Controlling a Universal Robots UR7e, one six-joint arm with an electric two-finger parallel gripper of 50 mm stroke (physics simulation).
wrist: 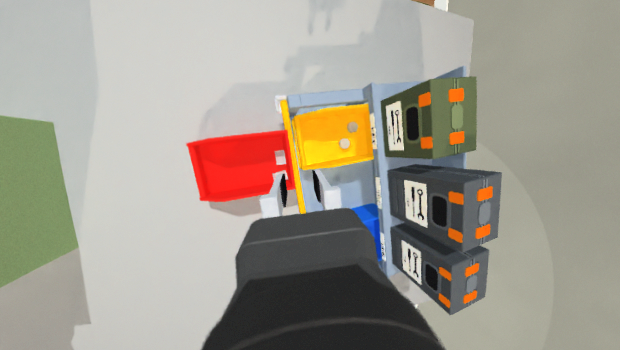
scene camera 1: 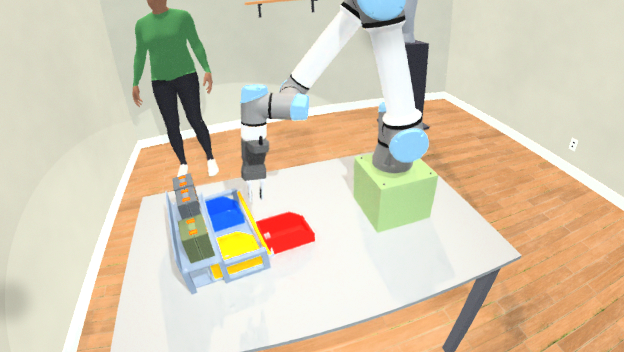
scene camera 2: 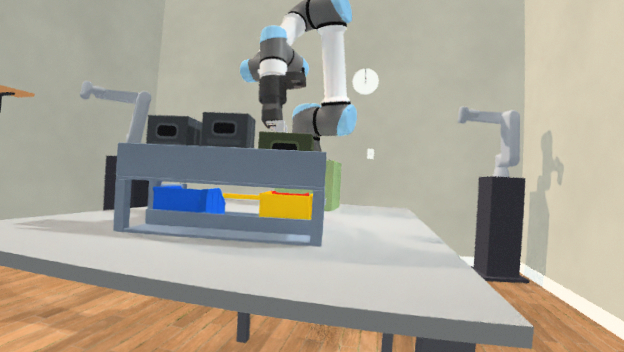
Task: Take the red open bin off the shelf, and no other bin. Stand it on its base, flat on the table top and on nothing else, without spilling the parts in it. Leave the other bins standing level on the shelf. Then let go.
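Seen in the pictures: gripper, fingertip midpoint: point(wrist: 299, 181) point(scene camera 1: 255, 199); arm's base, link origin: point(scene camera 1: 392, 162).
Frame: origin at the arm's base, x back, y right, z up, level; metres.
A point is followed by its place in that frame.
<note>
The red open bin point(scene camera 1: 287, 234) {x -0.438, y -0.065, z -0.116 m} point(wrist: 235, 167) {x -0.409, y -0.009, z -0.185 m} stands upright at the shelf's front side, one end close against the yellow rail point(scene camera 1: 252, 220) {x -0.525, y 0.061, z -0.123 m} point(wrist: 298, 195) {x -0.521, y 0.054, z -0.124 m}. It looks level; contact with the rail and under its base is not clear. Two small light parts show inside it. A yellow bin point(scene camera 1: 237, 245) {x -0.601, y 0.003, z -0.163 m} point(scene camera 2: 286, 206) {x -0.706, y -0.054, z -0.131 m} point(wrist: 320, 132) {x -0.594, y -0.062, z -0.179 m} and a blue bin point(scene camera 1: 225, 215) {x -0.611, y 0.129, z -0.123 m} point(scene camera 2: 180, 200) {x -0.718, y 0.164, z -0.132 m} point(wrist: 369, 215) {x -0.670, y 0.126, z -0.126 m} stand level in the shelf point(scene camera 1: 266, 260) {x -0.530, y -0.119, z -0.147 m} point(scene camera 2: 220, 165) {x -0.800, y 0.050, z -0.059 m} point(wrist: 325, 97) {x -0.584, y -0.112, z -0.103 m}. My gripper point(scene camera 1: 255, 196) {x -0.507, y 0.002, z 0.005 m} point(wrist: 299, 181) {x -0.507, y 0.002, z 0.005 m} is partly open and empty, above the rail area, apart from the bins. Its tips are partly hidden in scene camera 2.
A green case point(scene camera 1: 196, 239) {x -0.713, y -0.101, z -0.001 m} point(scene camera 2: 285, 140) {x -0.759, y -0.055, z -0.006 m} point(wrist: 445, 120) {x -0.701, y -0.048, z 0.009 m} and two dark grey cases stand on the upper shelf board. The green robot base block point(scene camera 1: 397, 200) {x -0.064, y -0.132, z -0.062 m} stands on the table point(scene camera 1: 320, 300) {x -0.427, y -0.300, z -0.189 m} right of the red bin. A person point(scene camera 1: 167, 50) stands behind the table.
</note>
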